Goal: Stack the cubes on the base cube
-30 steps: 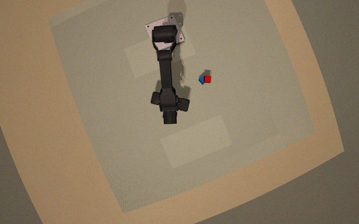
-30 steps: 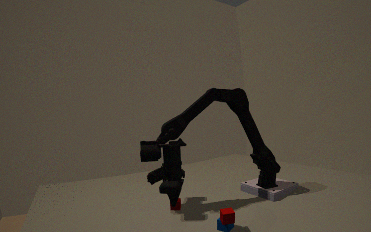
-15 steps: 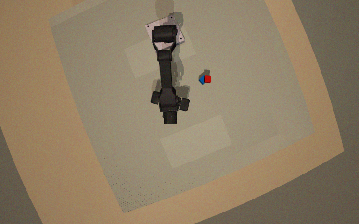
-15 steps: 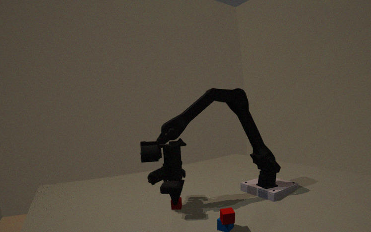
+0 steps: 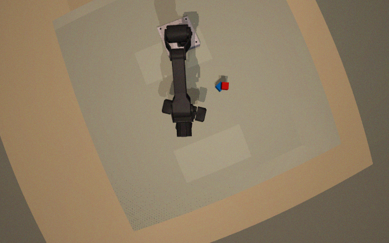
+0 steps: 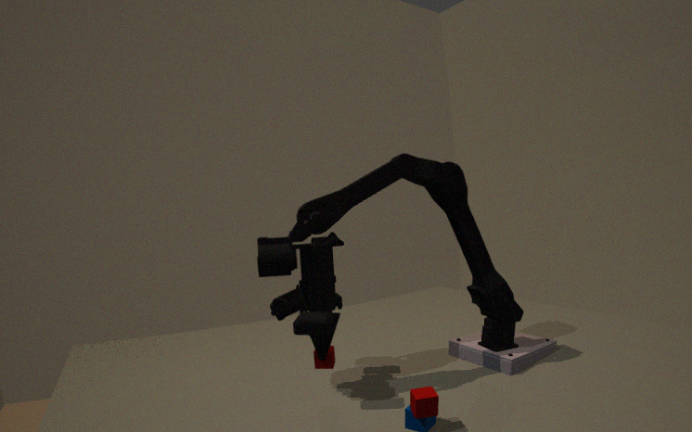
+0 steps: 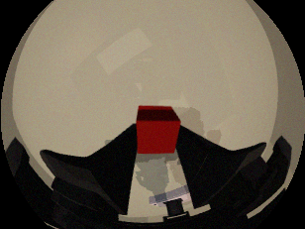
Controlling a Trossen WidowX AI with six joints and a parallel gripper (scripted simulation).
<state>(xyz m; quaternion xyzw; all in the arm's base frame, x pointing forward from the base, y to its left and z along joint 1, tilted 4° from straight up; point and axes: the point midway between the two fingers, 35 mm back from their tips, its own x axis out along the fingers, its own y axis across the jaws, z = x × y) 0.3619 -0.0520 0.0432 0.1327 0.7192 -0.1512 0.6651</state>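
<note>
The blue cube is 9 cm behind my gripper tip, 20 cm to the left of it and 5 cm below it. Round my gripper tip: red cube (right at my gripper tip).
</note>
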